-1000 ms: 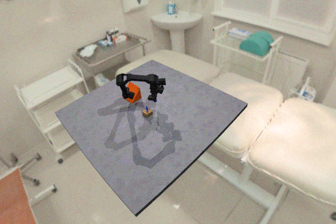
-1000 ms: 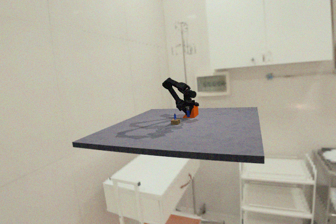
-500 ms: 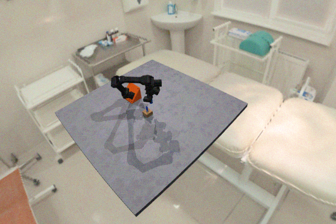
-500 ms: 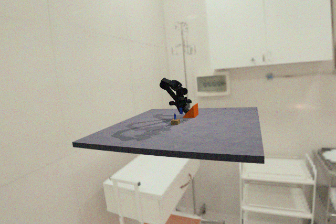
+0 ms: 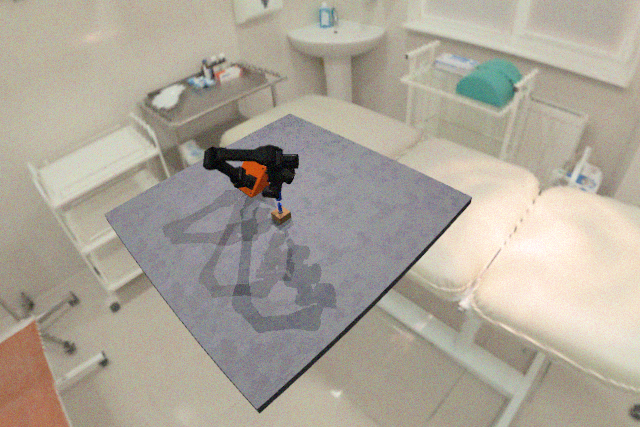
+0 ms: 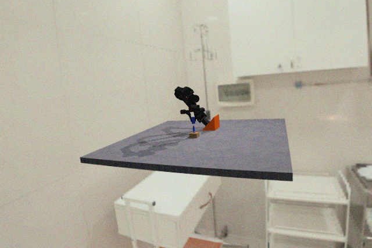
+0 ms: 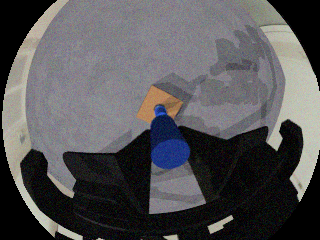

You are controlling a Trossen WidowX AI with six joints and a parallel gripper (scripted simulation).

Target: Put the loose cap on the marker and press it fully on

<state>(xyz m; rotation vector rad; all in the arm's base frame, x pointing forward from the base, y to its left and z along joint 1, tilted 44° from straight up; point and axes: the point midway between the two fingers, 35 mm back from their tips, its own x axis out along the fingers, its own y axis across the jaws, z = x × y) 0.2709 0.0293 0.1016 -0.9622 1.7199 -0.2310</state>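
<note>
The holder block is 11 cm below my gripper tip. From my gripper tip the other things lie so: blue cap: 1 cm above.
</note>
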